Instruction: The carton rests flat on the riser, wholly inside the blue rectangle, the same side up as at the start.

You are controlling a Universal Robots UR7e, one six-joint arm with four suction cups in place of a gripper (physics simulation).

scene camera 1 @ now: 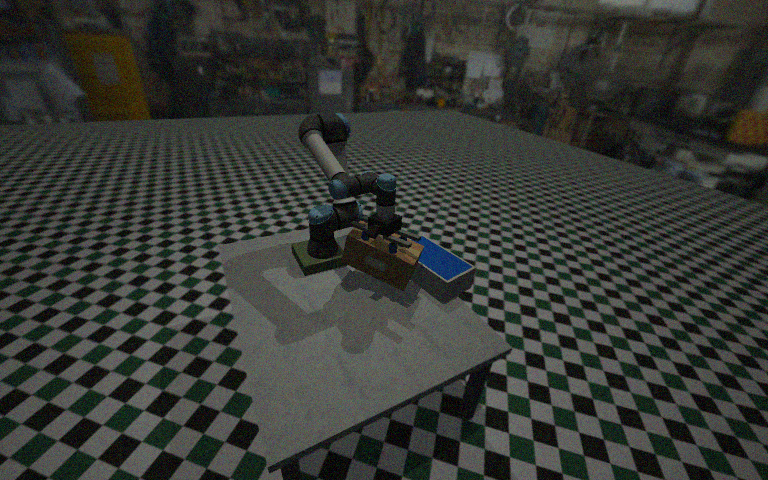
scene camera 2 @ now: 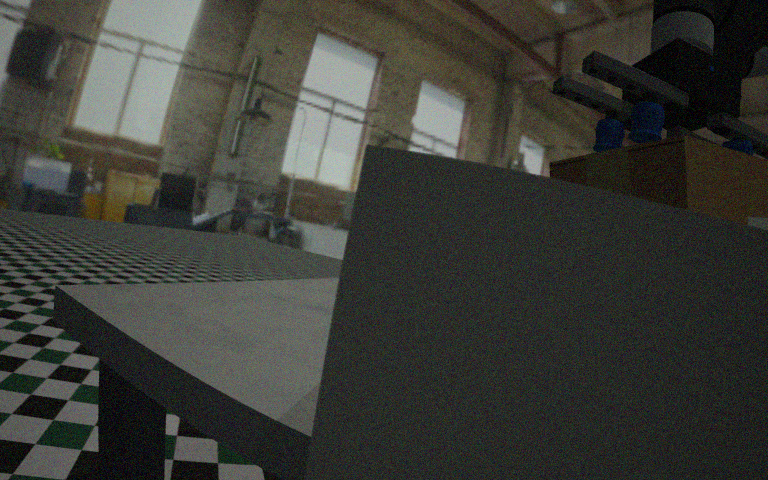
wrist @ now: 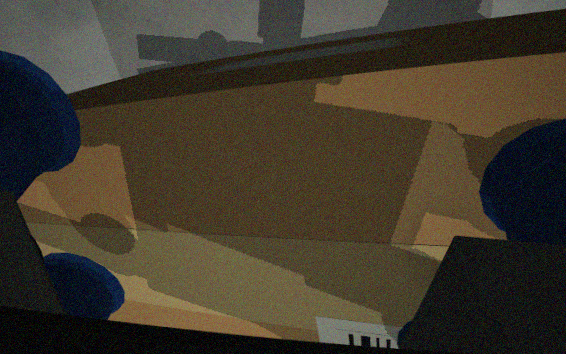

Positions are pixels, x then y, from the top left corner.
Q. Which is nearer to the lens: the brown carton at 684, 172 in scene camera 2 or the riser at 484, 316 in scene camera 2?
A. The riser.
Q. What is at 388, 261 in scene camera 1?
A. A brown carton.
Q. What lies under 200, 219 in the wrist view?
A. A brown carton.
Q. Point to my suction head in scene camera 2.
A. At 647, 118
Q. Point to a riser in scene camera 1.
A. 441, 273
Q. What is my suction head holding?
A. A brown carton.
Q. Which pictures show the riser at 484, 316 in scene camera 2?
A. Scene camera 1 and scene camera 2 only.
